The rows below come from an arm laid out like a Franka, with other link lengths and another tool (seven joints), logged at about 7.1 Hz.
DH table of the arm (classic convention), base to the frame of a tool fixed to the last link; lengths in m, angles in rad. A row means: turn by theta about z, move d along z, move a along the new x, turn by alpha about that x. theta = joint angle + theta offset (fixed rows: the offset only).
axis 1: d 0.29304; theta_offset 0; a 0; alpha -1.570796
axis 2: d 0; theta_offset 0; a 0; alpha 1.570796
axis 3: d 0.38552; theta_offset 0; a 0.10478; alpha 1.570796
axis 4: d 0; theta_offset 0; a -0.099; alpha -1.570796
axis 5: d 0.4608; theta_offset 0; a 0; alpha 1.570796
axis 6: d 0; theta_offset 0; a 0.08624; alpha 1.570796
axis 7: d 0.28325; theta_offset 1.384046; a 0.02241; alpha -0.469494
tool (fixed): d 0.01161; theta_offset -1.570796; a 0; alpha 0
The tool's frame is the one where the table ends.
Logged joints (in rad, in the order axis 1, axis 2, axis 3, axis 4, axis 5, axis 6, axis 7), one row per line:
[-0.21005 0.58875 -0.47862 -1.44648 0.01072 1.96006 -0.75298]
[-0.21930 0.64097 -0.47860 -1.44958 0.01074 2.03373 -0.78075]
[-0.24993 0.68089 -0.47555 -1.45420 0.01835 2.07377 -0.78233]
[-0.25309 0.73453 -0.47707 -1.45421 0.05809 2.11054 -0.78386]
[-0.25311 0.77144 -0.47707 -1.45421 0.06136 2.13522 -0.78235]
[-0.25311 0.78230 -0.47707 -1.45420 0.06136 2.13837 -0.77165]
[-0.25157 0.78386 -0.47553 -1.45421 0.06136 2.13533 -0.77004]
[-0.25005 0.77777 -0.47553 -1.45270 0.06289 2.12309 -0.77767]
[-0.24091 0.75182 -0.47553 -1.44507 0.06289 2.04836 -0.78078]
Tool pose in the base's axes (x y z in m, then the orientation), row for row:
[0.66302 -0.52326 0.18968 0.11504 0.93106 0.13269 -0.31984]
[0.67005 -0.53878 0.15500 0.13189 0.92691 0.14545 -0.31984]
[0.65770 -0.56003 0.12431 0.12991 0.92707 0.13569 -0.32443]
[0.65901 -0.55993 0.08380 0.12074 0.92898 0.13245 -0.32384]
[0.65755 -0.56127 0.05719 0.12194 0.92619 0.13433 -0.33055]
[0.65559 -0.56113 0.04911 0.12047 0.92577 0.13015 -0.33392]
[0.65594 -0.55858 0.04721 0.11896 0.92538 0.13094 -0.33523]
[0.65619 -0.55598 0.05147 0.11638 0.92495 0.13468 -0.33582]
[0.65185 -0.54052 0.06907 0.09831 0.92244 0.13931 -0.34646]
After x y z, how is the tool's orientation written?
As a quaternion, w x y z.
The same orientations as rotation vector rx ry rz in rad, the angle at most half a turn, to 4 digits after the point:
[2.7284 0.3888 -0.9373]
[2.6902 0.4222 -0.9283]
[2.6937 0.3943 -0.9427]
[2.7135 0.3869 -0.9459]
[2.7034 0.3921 -0.9648]
[2.7045 0.3802 -0.9755]
[2.7057 0.3829 -0.9802]
[2.7085 0.3944 -0.9834]
[2.7295 0.4122 -1.0252]

